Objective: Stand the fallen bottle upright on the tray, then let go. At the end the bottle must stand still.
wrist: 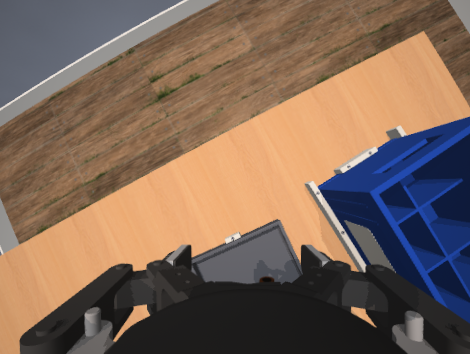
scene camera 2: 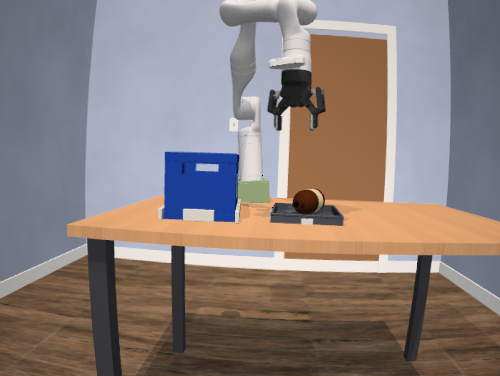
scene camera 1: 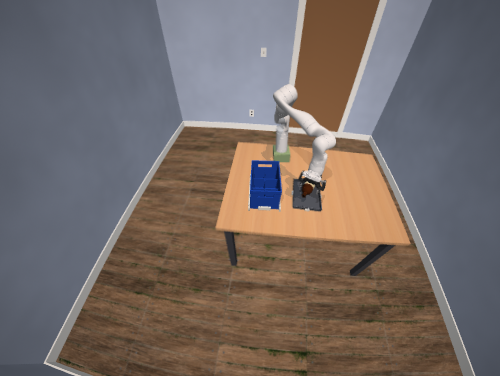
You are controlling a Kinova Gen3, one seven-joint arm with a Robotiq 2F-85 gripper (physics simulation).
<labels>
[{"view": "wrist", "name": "my gripper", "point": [245, 257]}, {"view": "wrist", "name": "dark grey tray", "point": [266, 251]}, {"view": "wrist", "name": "blue divided crate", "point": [397, 206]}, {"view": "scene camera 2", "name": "my gripper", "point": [295, 130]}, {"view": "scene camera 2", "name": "dark grey tray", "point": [281, 212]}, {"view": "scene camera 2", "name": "blue divided crate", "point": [185, 188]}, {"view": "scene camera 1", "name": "blue divided crate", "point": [265, 188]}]
</labels>
